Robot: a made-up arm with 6 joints.
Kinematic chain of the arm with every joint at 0, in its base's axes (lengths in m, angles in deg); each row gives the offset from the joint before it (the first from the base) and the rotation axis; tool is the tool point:
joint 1: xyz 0 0 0.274 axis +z
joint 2: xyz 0 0 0 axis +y
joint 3: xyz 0 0 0.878 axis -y
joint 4: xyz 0 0 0 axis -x
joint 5: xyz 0.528 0 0 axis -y
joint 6: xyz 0 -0.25 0 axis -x
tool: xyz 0 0 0
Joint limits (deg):
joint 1: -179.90..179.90
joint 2: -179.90..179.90
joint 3: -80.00..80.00
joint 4: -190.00..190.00
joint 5: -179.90..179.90
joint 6: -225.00..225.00
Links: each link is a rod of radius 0.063 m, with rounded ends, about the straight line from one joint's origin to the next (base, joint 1, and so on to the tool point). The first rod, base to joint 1, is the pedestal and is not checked.
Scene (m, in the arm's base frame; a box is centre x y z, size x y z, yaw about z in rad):
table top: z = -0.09
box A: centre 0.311 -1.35 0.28 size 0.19 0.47 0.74 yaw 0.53
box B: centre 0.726 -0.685 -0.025 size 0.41 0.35 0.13 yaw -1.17
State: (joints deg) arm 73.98 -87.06 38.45 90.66 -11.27 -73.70
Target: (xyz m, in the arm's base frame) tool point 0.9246 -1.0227 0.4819
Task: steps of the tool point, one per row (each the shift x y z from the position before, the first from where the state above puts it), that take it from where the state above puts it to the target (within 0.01 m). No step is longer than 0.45 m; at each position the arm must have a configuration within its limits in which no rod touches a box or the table.
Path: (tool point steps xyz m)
1: 0.3050 0.0654 0.3123
2: 0.2451 0.1968 0.2756
3: 0.2556 -0.0830 -0.2186
4: 0.2652 0.0171 -0.2395
5: 0.2392 0.1134 -0.2516

